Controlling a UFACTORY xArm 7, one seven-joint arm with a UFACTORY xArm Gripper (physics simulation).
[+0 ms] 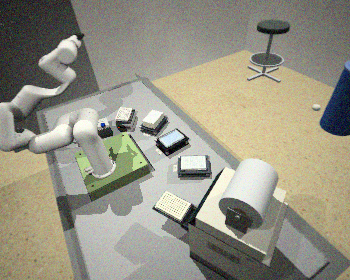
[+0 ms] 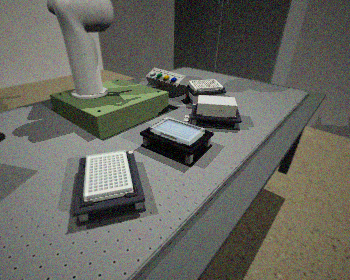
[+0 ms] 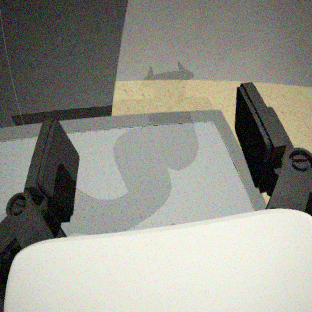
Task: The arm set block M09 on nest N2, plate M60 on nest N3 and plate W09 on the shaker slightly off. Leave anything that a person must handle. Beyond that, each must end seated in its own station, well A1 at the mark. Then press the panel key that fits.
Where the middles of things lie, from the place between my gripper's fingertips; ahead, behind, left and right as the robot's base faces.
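Here is the blue-tinted plate (image 2: 172,129), and my hand is a long way to the left of it, well above it and far short of it.
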